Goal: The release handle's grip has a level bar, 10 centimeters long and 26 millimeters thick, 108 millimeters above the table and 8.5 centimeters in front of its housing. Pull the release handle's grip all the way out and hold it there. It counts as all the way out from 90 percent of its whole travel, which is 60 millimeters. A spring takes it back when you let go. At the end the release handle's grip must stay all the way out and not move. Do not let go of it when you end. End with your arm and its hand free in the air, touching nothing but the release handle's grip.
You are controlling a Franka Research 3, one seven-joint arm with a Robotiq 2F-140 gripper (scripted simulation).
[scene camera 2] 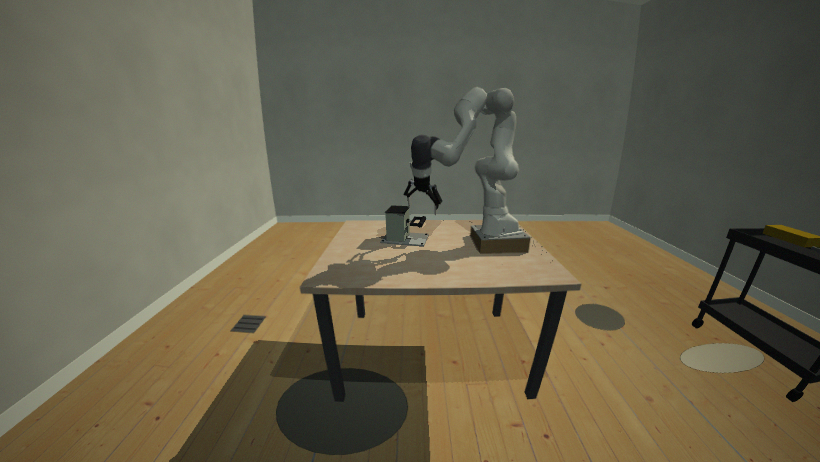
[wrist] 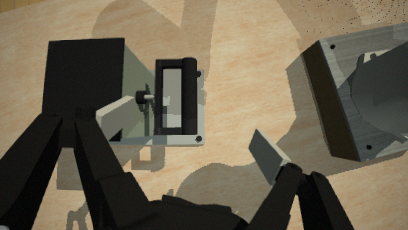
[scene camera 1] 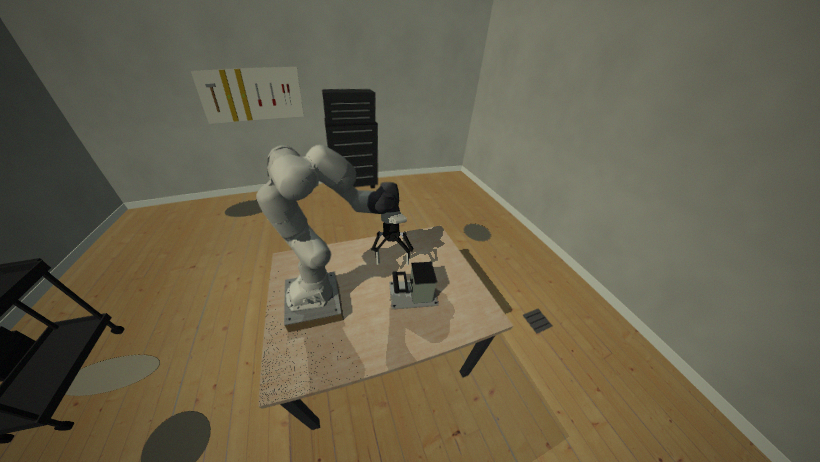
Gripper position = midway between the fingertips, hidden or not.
In view: the gripper (wrist: 194,124) and a housing (scene camera 2: 397,217).
The housing shows as well in the wrist view (wrist: 97,72).
